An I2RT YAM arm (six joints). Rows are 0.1 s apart.
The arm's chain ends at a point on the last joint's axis. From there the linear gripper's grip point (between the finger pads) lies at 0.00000 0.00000 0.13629 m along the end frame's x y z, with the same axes.
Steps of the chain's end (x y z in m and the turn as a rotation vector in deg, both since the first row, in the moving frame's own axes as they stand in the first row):
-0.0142, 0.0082, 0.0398, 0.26, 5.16, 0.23
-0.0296, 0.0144, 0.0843, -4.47, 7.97, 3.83
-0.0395, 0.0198, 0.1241, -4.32, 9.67, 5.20
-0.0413, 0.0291, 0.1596, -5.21, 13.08, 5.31
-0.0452, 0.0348, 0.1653, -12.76, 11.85, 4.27
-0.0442, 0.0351, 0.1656, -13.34, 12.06, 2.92
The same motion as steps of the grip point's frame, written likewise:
-0.0019, 0.0076, 0.0392, 0.26, 5.16, 0.23
-0.0111, 0.0256, 0.0826, -4.47, 7.97, 3.83
-0.0171, 0.0310, 0.1218, -4.32, 9.67, 5.20
-0.0111, 0.0428, 0.1555, -5.21, 13.08, 5.31
-0.0186, 0.0657, 0.1591, -12.76, 11.85, 4.27
-0.0168, 0.0670, 0.1589, -13.34, 12.06, 2.92

